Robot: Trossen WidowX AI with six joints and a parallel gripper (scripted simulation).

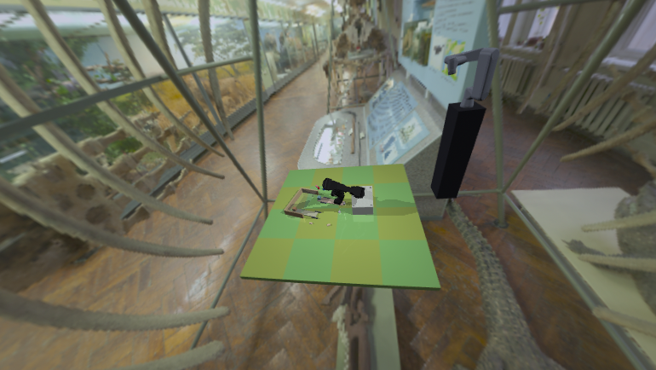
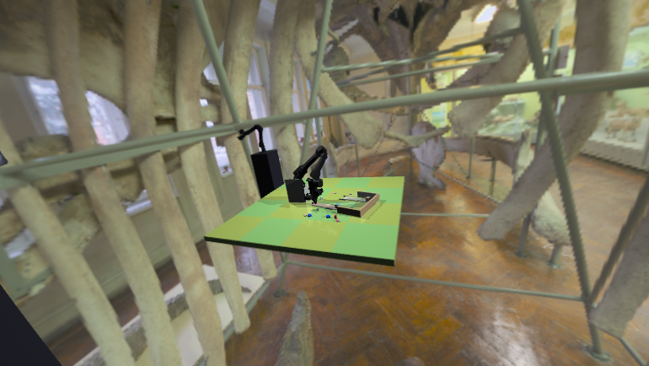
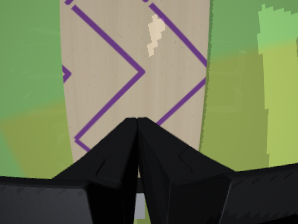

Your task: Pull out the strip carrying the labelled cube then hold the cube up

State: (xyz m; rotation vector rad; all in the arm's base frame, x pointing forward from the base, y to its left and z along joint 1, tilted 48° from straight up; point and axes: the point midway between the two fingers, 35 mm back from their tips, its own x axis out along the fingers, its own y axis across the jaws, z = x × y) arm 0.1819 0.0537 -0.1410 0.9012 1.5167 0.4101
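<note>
My gripper tip is now 100 mm short of the strip and 30 mm to the left of it. Also, from my gripper tip: pink cube: 270 mm ahead, 260 mm to the right.
</note>
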